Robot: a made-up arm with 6 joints.
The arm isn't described. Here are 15 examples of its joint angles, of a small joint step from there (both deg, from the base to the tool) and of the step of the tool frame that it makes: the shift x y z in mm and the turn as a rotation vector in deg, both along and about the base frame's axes.
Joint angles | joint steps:
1: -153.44 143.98 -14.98 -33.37 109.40 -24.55 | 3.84 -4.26 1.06 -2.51 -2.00 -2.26
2: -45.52 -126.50 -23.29 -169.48 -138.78 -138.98 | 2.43 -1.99 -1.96 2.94 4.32 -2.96
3: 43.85 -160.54 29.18 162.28 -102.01 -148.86 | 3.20 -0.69 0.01 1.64 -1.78 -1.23
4: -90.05 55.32 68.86 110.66 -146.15 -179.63 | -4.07 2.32 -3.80 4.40 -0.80 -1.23
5: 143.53 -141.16 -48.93 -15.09 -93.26 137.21 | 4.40 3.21 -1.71 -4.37 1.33 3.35
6: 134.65 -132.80 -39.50 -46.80 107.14 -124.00 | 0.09 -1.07 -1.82 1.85 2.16 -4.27
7: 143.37 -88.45 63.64 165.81 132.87 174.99 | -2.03 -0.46 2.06 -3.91 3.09 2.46
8: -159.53 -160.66 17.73 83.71 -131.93 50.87 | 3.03 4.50 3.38 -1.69 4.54 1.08
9: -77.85 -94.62 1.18 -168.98 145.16 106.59 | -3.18 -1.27 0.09 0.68 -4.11 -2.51
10: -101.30 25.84 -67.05 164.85 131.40 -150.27 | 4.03 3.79 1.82 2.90 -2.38 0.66
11: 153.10 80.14 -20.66 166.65 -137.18 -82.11 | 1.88 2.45 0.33 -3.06 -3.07 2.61
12: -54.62 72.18 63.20 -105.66 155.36 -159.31 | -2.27 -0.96 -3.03 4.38 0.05 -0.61
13: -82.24 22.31 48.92 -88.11 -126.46 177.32 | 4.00 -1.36 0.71 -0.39 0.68 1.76
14: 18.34 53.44 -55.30 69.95 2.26 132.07 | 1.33 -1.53 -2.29 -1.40 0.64 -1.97
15: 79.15 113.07 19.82 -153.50 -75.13 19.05 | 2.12 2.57 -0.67 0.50 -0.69 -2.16
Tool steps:
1: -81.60 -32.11 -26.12 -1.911 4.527 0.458
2: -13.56 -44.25 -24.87 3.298 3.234 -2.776
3: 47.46 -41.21 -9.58 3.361 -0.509 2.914
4: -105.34 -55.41 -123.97 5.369 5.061 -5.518
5: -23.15 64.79 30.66 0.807 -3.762 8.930
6: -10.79 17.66 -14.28 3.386 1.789 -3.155
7: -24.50 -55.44 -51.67 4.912 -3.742 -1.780
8: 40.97 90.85 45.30 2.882 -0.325 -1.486
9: 54.29 17.75 -22.66 -5.414 -1.994 -5.773
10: 30.48 -13.29 -28.56 -0.471 -0.018 6.503
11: 8.88 -31.82 -37.63 3.264 -1.137 -2.529
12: -75.10 -32.91 -16.79 -1.230 5.064 -1.516
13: 77.62 43.85 38.43 -3.196 -2.134 4.096
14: -29.10 1.60 22.79 -0.681 0.417 -2.059
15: -38.46 -66.60 -31.19 -3.144 2.741 1.893
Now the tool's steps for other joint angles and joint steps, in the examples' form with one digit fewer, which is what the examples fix.
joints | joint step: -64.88 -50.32 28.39 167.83 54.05 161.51 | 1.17 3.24 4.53 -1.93 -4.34 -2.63
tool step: -8.5 -13.7 44.8 -2.98 -5.44 4.11
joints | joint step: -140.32 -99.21 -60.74 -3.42 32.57 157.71 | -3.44 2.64 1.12 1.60 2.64 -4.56
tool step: 14.1 -10.0 29.7 -0.95 0.82 -0.19
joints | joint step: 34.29 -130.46 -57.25 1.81 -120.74 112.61 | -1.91 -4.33 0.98 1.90 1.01 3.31
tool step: -41.2 -6.4 -33.9 0.99 -6.74 -1.42
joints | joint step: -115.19 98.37 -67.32 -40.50 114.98 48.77 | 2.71 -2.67 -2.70 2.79 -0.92 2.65
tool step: -5.1 -11.9 39.2 1.54 -2.12 4.38
